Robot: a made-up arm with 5 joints.
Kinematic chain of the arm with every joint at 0, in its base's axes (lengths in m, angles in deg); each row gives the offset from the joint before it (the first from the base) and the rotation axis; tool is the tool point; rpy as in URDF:
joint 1: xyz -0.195 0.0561 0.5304 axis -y
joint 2: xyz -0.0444 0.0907 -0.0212 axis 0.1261 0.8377 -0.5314
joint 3: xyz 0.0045 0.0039 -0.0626 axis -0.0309 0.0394 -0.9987
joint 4: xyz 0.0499 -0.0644 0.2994 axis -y
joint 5: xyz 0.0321 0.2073 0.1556 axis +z
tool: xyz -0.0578 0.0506 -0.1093 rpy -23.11 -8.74 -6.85
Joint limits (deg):
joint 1: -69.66..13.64
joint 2: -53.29..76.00
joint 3: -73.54..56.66
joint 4: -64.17..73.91
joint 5: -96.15..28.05
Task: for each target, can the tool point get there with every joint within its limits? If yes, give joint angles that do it. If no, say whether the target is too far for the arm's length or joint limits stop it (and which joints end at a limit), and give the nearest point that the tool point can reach.
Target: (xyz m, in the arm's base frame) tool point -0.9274 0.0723 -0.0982
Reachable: no: too far | nearest point -0.5802 0.1709 0.4449 | short by 0.652 m
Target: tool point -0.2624 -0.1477 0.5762
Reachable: no: joint limits stop it (at a limit: joint 1, joint 2, joint 3, joint 5) | nearest point -0.2915 -0.0461 0.3305 | short by 0.268 m
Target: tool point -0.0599 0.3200 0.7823
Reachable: yes | joints -36.56 20.66 -39.45 40.84 -28.36
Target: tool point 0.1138 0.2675 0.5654
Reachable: yes | joints -24.96 47.86 -11.60 13.61 -65.41
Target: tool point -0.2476 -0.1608 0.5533
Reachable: no: joint limits stop it (at a limit: joint 1, joint 2, joint 3, joint 5) | nearest point -0.2872 -0.0546 0.3261 | short by 0.254 m
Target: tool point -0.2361 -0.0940 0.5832
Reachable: no: joint limits stop it (at a limit: joint 1, joint 2, joint 3, joint 4, joint 5) | nearest point -0.2956 -0.0349 0.3350 | short by 0.262 m
